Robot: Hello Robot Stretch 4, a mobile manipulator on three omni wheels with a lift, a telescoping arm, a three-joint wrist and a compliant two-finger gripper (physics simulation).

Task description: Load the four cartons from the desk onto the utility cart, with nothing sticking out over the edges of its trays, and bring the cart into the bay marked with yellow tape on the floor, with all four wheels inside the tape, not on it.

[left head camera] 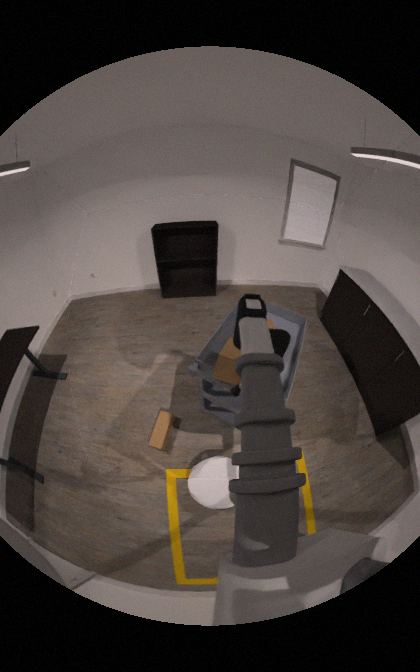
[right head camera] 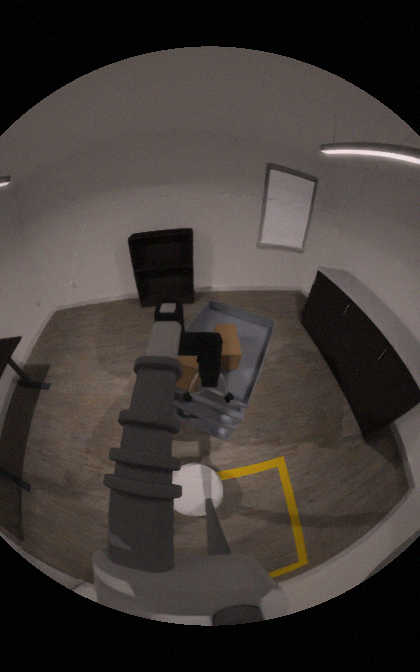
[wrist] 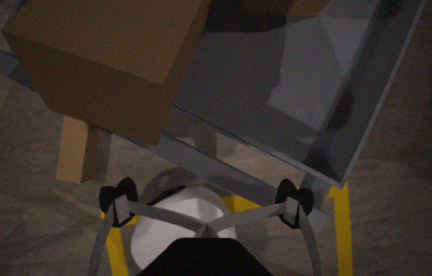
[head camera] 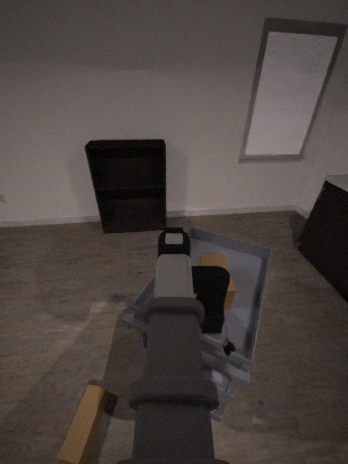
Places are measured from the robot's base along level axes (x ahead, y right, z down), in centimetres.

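Where they show: gripper, between the fingertips: (wrist: 207,195) (head camera: 201,351).
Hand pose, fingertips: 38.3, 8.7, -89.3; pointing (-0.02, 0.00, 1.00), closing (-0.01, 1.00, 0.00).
After its pixels a point has its place, as x, y, z.
The grey-blue cart (head camera: 247,280) {76.7, 36.0, -76.6} (left head camera: 299,350) (right head camera: 250,340) (wrist: 240,80) {51.4, 13.2, -76.6} stands ahead, beyond the far edge of the yellow tape (left head camera: 175,525) (right head camera: 292,515) (wrist: 344,230) {-3.0, 73.9, 2.7}; its wheels are hidden. One carton (left head camera: 227,367) (right head camera: 187,372) (wrist: 110,45) {50.2, 2.0, -95.7} is at the top tray's near left; I cannot tell whether it overhangs. Another carton (head camera: 214,260) {77.9, 18.7, -88.4} (right head camera: 228,345) (wrist: 290,6) {61.0, 19.6, -79.6} lies farther in. A third carton (head camera: 84,425) {35.9, -45.3, -9.0} (left head camera: 161,430) (wrist: 72,150) {35.5, -46.8, -9.1} lies on the floor, left of the cart. A fourth does not show. My gripper (right head camera: 208,397) (wrist: 207,195) {38.3, 8.7, -89.3} is open and empty, over the cart's near end.
My white round base (left head camera: 212,482) (right head camera: 197,490) (wrist: 175,225) {8.9, -3.2, -18.6} covers part of the tape's far edge. A dark cabinet (head camera: 330,240) {159.4, 147.1, -37.9} (left head camera: 370,350) (right head camera: 355,350) is at the right, a dark table (left head camera: 17,345) at the left, and a bookshelf (head camera: 125,144) {230.8, -49.5, -103.3} (left head camera: 185,226) (right head camera: 160,233) by the back wall.
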